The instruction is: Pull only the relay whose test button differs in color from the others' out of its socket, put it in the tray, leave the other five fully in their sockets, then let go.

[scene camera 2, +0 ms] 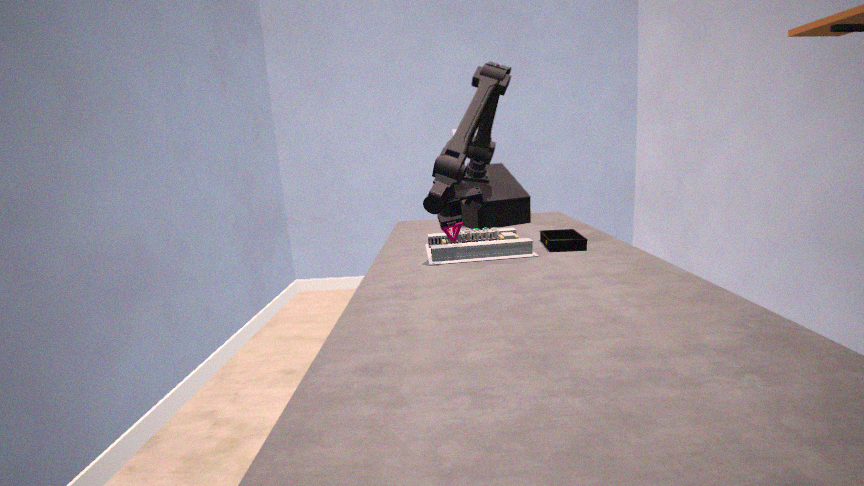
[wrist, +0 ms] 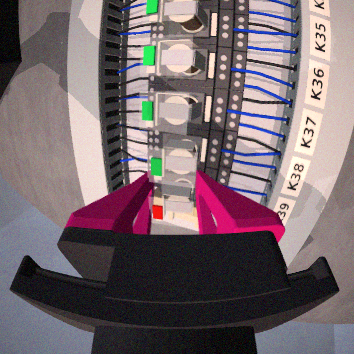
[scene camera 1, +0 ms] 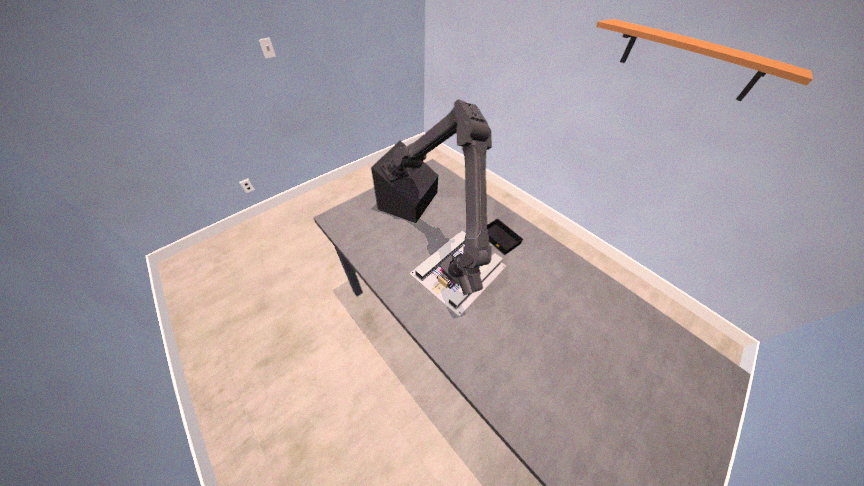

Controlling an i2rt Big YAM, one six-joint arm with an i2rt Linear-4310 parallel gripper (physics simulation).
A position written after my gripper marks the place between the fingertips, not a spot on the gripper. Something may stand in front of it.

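Note:
My gripper is in sight here (wrist: 174, 177), and a white panel (scene camera 1: 429, 282) is there to see as well.

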